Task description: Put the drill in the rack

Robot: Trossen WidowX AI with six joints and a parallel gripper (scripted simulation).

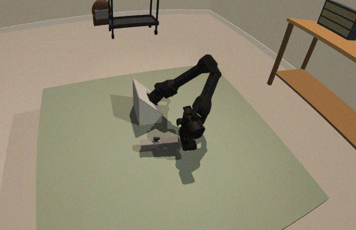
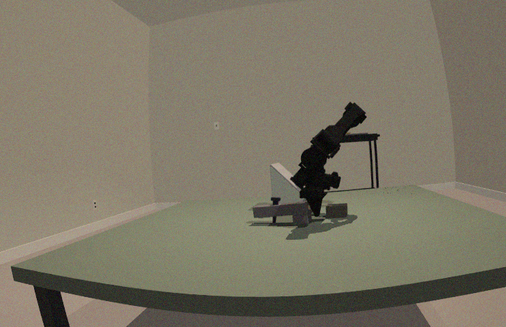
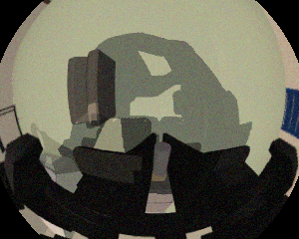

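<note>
Now: the drill 10 mm behind my gripper tip, 50 mm to the right of it and 30 mm above it. The rest, counted from my gripper tip: rack (60 mm behind, 70 mm to the left); then grey block (20 mm behind, 110 mm to the right, 20 mm above); then dark key (30 mm behind, 140 mm to the right, 30 mm above).
</note>
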